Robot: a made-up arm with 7 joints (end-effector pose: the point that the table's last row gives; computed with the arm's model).
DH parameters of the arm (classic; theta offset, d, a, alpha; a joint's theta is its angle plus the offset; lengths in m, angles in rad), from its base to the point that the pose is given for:
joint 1: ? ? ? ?
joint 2: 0 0.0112 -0.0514 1.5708
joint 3: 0 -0.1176 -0.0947 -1.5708
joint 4: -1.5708 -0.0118 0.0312 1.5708
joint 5: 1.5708 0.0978 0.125 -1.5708
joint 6: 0.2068 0 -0.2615 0
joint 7: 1.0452 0 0.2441 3.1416
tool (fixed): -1.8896 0.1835 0 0
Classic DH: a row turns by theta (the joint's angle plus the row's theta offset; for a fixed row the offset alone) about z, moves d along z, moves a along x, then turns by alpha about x.
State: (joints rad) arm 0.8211 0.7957 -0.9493 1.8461 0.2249 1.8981 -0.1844
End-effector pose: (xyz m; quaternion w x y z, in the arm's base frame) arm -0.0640 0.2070 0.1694 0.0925 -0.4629 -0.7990 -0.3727
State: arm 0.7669 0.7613 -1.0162 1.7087 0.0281 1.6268 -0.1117
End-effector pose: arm 0.0126 0.1913 0.2511 0.1169 -0.5443 -0.6645 -0.4985
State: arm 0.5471 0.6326 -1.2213 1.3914 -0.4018 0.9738 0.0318
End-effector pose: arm 0.1212 -0.0412 0.3514 0.2231 -0.6164 -0.1922 -0.7303
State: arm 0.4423 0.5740 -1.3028 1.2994 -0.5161 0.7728 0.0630
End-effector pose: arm 0.1090 -0.1296 0.3256 0.2538 -0.5768 -0.0197 -0.7762
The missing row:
joint 1: 1.5708 0.1673 0.0556 -1.5708
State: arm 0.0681 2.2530 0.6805 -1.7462 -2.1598 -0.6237 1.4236
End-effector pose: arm -0.0667 0.1244 0.0213 0.0538 -0.3886 0.8646 -0.3139
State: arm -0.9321 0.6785 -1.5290 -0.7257 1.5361 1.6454 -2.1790
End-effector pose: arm -0.1398 -0.0708 -0.3051 0.1267 -0.8142 -0.3741 -0.4254
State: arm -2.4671 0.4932 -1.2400 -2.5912 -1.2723 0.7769 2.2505
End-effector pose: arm -0.4800 -0.0728 -0.0940 0.4639 -0.6175 0.0577 0.6326
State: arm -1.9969 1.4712 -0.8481 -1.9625 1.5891 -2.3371 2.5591
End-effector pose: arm 0.3965 -0.0510 0.1227 0.0424 -0.5853 -0.7319 -0.3463
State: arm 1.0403 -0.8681 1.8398 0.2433 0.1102 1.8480 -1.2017
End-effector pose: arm 0.2043 0.0810 0.0896 0.4118 0.4851 -0.1331 0.7599
